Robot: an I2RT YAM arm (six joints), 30 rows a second.
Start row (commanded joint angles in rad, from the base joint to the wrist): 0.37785, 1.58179, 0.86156, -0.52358, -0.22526, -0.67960
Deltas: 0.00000, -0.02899, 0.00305, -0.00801, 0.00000, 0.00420; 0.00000, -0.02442, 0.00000, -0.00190, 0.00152, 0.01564; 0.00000, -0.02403, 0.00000, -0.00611, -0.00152, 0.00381; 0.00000, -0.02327, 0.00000, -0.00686, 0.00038, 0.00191; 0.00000, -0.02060, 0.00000, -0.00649, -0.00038, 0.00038; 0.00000, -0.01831, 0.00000, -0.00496, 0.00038, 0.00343; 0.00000, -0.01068, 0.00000, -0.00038, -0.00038, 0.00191
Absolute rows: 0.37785, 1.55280, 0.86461, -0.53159, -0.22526, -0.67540; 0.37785, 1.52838, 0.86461, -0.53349, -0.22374, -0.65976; 0.37785, 1.50435, 0.86461, -0.53960, -0.22526, -0.65595; 0.37785, 1.48108, 0.86461, -0.54646, -0.22488, -0.65404; 0.37785, 1.46048, 0.86461, -0.55295, -0.22526, -0.65366; 0.37785, 1.44217, 0.86461, -0.55791, -0.22488, -0.65023; 0.37785, 1.43149, 0.86461, -0.55829, -0.22526, -0.64832
